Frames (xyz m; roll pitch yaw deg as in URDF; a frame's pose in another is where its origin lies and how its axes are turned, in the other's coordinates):
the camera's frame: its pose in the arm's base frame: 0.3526 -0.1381 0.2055 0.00 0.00 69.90
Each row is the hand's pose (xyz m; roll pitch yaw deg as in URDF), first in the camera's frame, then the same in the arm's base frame.
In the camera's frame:
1: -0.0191 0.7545 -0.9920 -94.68 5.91 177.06
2: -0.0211 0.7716 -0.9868 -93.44 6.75 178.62
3: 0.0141 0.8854 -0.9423 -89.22 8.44 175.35
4: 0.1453 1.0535 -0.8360 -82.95 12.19 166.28
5: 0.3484 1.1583 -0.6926 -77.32 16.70 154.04
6: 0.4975 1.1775 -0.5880 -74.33 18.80 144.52
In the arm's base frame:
1: -0.3625 0.1033 -0.7865 -94.68 5.91 -113.04
2: -0.3793 0.1073 -0.7813 -93.44 6.75 -111.48
3: -0.4740 0.1794 -0.7368 -89.22 8.44 -114.75
4: -0.5868 0.3604 -0.6305 -82.95 12.19 -123.82
5: -0.6154 0.5871 -0.4871 -77.32 16.70 -136.06
6: -0.5822 0.7338 -0.3825 -74.33 18.80 -145.58

